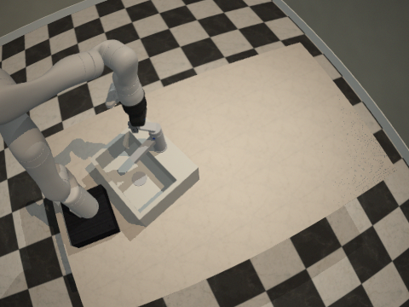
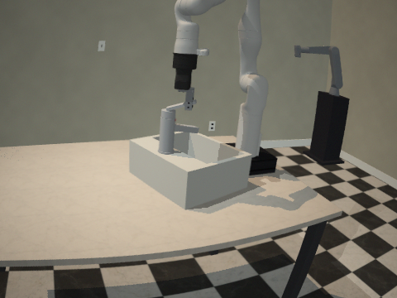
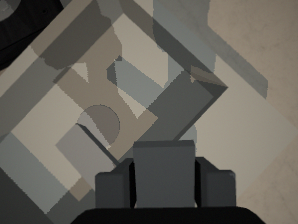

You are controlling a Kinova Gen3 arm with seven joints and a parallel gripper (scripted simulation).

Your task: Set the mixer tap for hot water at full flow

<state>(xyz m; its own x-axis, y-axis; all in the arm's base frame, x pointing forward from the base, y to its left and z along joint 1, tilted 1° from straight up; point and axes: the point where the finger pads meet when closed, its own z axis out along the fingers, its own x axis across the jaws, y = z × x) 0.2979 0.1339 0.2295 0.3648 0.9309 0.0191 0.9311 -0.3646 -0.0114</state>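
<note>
Now: hand 2 cm short of the lever, 1 cm to the left of it and 1 cm above it. From my hand the other things lie so: white sink basin 5 cm behind, 7 cm to the right, 25 cm below.
</note>
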